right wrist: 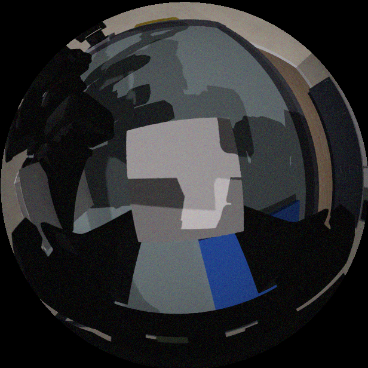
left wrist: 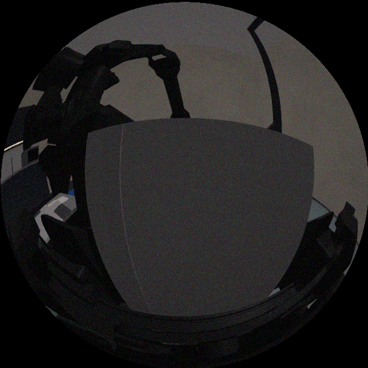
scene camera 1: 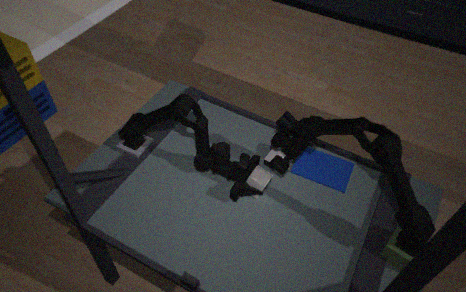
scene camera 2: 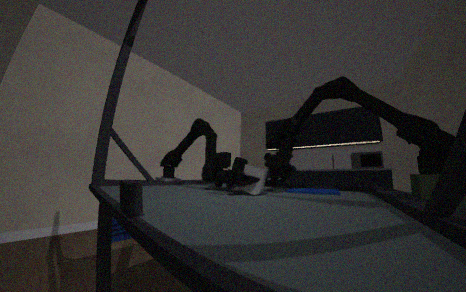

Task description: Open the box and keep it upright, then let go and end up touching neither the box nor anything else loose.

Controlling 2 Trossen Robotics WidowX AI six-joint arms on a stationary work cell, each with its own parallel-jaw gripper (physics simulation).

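Where they show: left gripper, fingertip midpoint: (scene camera 1: 267,187) (scene camera 2: 263,179); right gripper, fingertip midpoint: (scene camera 2: 276,185); left arm's base at its link origin: (scene camera 1: 134,142) (scene camera 2: 168,177); right arm's base at its link origin: (scene camera 1: 408,244).
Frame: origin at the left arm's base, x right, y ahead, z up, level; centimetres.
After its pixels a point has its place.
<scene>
The pale box (scene camera 1: 259,178) {x -6.6, y 50.4, z 1.0 cm} (scene camera 2: 256,182) {x -0.4, y 53.3, z 1.4 cm} is tilted low over the table. In the left wrist view the box (left wrist: 200,215) fills the middle with a dark face; part of the box (right wrist: 36,187) shows at the left in the right wrist view. My left gripper (scene camera 1: 251,177) (scene camera 2: 245,177) (left wrist: 195,206) is shut on the box. My right gripper (scene camera 1: 278,155) (scene camera 2: 278,170) (right wrist: 187,209) is shut on the pale lid (scene camera 1: 271,155) {x -17.8, y 50.3, z 2.0 cm} (left wrist: 42,227) (right wrist: 170,150), apart from the box and close to its right. The box's inside is not clear.
A flat blue mat (scene camera 1: 322,170) {x -24.1, y 69.4, z -2.6 cm} (scene camera 2: 314,191) {x -20.3, y 70.1, z -2.6 cm} (right wrist: 222,270) lies on the grey-green table (scene camera 1: 175,225) {x 21.8, y 32.3, z -3.4 cm} (scene camera 2: 300,225) {x 21.6, y 71.8, z -3.4 cm} to the right of the box in the scene views. Dark frame posts (scene camera 1: 35,130) {x 35.1, y 5.6, z 42.2 cm} (scene camera 2: 111,105) {x 34.2, y 5.6, z 29.1 cm} stand at the table's sides.
</scene>
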